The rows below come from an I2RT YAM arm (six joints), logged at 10 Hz.
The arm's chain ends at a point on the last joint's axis. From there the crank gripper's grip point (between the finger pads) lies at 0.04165 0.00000 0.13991 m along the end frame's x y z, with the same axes.
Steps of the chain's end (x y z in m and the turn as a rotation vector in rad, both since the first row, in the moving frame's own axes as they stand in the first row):
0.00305, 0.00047, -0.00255, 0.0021, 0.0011, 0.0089
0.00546, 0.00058, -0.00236, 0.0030, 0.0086, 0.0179
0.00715, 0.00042, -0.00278, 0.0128, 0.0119, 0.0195
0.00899, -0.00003, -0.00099, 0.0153, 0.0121, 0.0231
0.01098, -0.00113, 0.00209, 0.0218, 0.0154, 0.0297
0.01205, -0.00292, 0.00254, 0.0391, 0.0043, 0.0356
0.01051, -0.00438, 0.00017, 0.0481, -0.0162, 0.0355
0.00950, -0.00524, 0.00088, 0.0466, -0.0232, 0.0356
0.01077, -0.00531, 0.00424, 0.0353, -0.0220, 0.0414
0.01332, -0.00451, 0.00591, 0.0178, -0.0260, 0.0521
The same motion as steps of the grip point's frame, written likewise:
0.00320, 0.00055, -0.00260, 0.0021, 0.0011, 0.0089
0.00666, 0.00092, -0.00272, 0.0030, 0.0086, 0.0179
0.00882, -0.00054, -0.00329, 0.0128, 0.0119, 0.0195
0.01069, -0.00118, -0.00151, 0.0153, 0.0121, 0.0231
0.01316, -0.00290, 0.00141, 0.0218, 0.0154, 0.0297
0.01272, -0.00689, 0.00228, 0.0391, 0.0043, 0.0356
0.00833, -0.00968, 0.00070, 0.0481, -0.0162, 0.0355
0.00633, -0.01035, 0.00169, 0.0466, -0.0232, 0.0356
0.00775, -0.00860, 0.00507, 0.0353, -0.0220, 0.0414
0.00968, -0.00493, 0.00694, 0.0178, -0.0260, 0.0521

